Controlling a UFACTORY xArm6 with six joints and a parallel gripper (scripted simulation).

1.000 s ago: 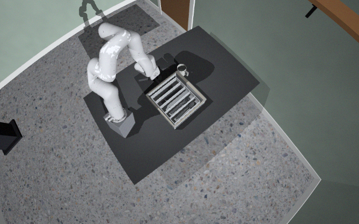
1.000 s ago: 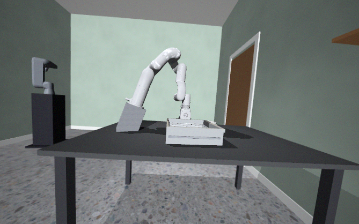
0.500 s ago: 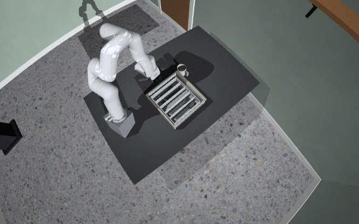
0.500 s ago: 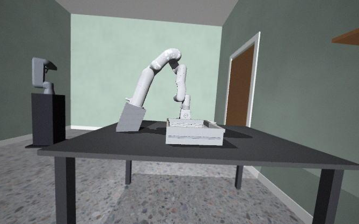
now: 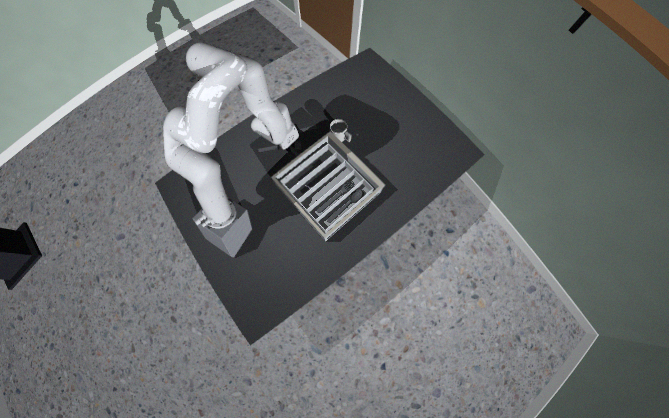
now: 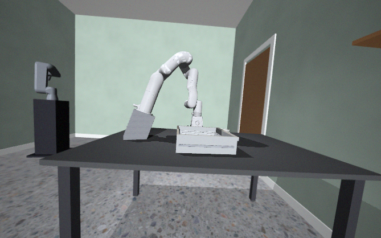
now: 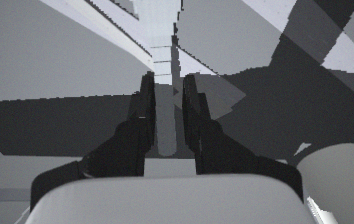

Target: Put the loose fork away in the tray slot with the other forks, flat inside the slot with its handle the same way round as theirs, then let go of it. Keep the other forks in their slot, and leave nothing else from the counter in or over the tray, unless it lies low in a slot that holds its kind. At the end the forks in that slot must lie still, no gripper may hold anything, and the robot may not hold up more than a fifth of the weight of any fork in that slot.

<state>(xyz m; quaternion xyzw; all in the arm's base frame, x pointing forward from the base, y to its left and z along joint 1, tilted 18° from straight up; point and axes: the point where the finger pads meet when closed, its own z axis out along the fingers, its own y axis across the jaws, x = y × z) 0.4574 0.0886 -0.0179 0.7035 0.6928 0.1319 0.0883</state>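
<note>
My hand is 4 cm past the tray, 28 cm to the left of it and 3 cm below it. Also, from my hand: white mug (21 cm ahead, 13 cm to the right, 1 cm above).
</note>
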